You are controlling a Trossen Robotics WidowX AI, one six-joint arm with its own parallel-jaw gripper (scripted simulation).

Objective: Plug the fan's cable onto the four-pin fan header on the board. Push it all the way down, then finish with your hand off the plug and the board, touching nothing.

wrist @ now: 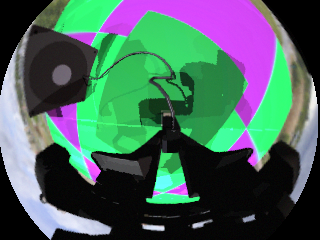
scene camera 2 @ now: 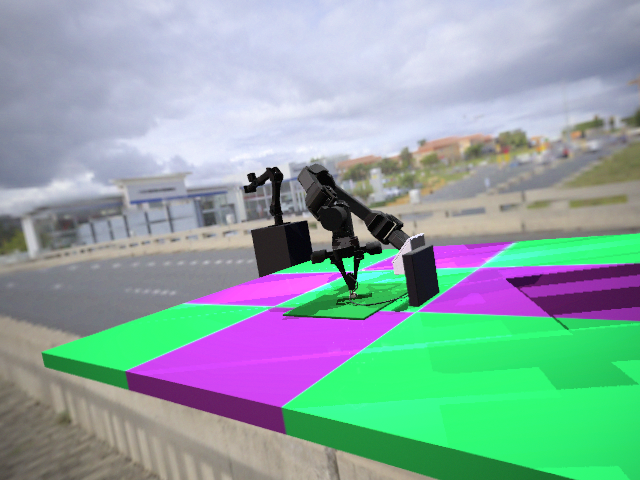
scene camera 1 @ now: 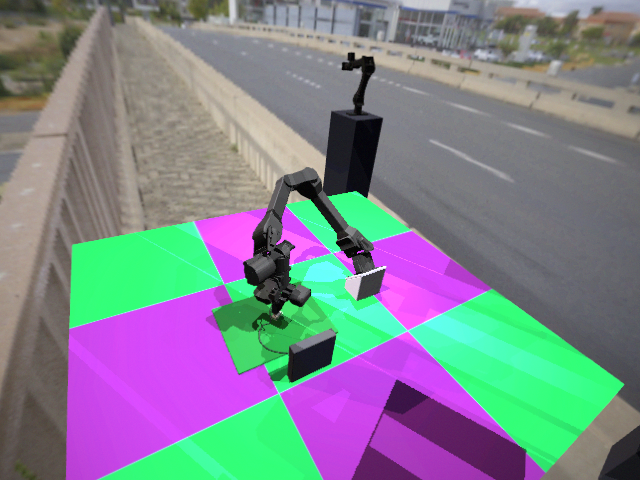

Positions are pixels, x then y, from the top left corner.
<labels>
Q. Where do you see a dark green board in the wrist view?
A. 206,86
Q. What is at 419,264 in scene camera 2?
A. A dark fan.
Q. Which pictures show the gripper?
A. The wrist view, scene camera 2 and scene camera 1: all of them.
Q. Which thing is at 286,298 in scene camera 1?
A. The gripper.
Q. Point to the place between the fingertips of the gripper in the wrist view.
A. At 168,133
</labels>
